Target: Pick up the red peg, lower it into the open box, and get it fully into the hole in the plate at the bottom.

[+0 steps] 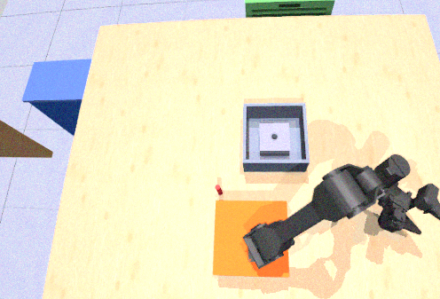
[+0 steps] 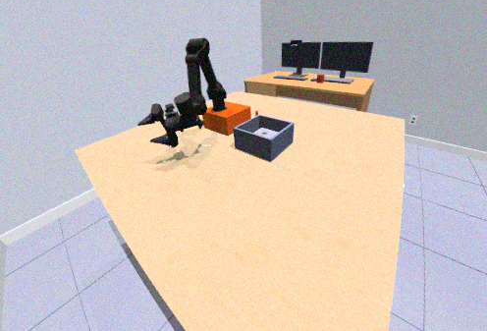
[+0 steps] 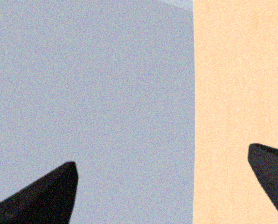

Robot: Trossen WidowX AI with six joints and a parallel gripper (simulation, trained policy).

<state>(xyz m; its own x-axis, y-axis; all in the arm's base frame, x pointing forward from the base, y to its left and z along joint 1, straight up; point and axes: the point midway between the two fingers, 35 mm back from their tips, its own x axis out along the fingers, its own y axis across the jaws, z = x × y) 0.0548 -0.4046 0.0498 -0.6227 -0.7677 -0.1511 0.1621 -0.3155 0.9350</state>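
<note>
My gripper tip is 550 mm to the right of the red peg, 140 mm short of it and 100 mm above it. The rest, counted from my gripper tip: pale plate 380 mm to the left, 290 mm ahead, 100 mm below; then grey box 380 mm to the left, 290 mm ahead, 120 mm below.
</note>
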